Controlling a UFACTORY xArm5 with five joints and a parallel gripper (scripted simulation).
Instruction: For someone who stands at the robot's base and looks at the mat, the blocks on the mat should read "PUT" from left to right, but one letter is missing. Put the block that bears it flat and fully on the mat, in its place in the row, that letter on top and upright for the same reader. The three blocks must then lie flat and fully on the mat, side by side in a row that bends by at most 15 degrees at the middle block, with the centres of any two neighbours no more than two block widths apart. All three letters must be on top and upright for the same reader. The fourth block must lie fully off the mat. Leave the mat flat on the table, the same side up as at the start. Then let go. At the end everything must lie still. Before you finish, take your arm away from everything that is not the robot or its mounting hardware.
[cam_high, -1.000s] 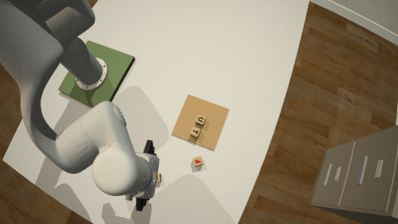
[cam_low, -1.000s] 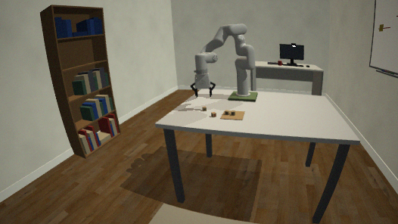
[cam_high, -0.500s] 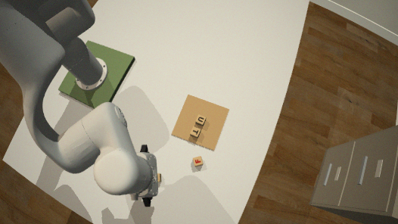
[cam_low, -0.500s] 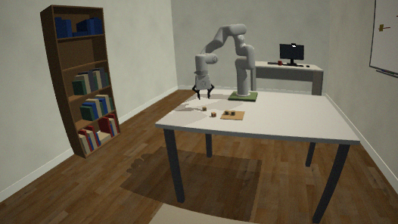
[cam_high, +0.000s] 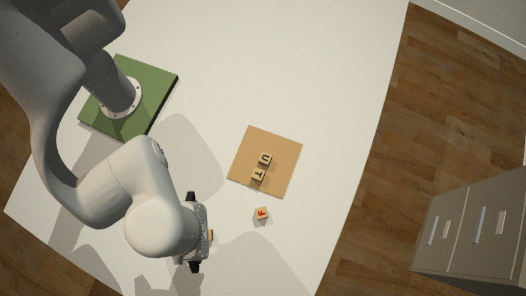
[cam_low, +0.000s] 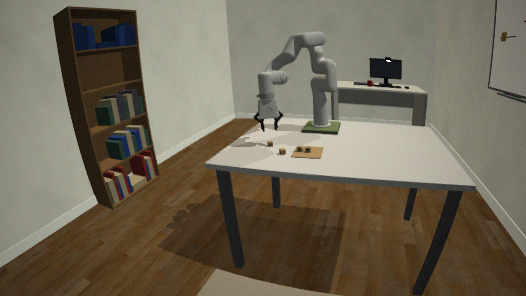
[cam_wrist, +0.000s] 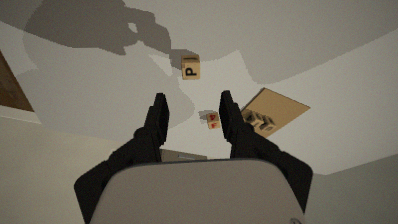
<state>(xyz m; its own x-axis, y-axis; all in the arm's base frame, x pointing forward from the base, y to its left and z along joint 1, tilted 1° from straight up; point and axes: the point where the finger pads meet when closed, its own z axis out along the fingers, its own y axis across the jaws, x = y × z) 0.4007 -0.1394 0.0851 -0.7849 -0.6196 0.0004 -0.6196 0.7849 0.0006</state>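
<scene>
Now: the wooden block 9 cm below my hand. Also, from my hand: mat (22 cm to the left, 10 cm below, 1 cm ahead); F block (11 cm to the left, 9 cm below, 7 cm ahead).
</scene>
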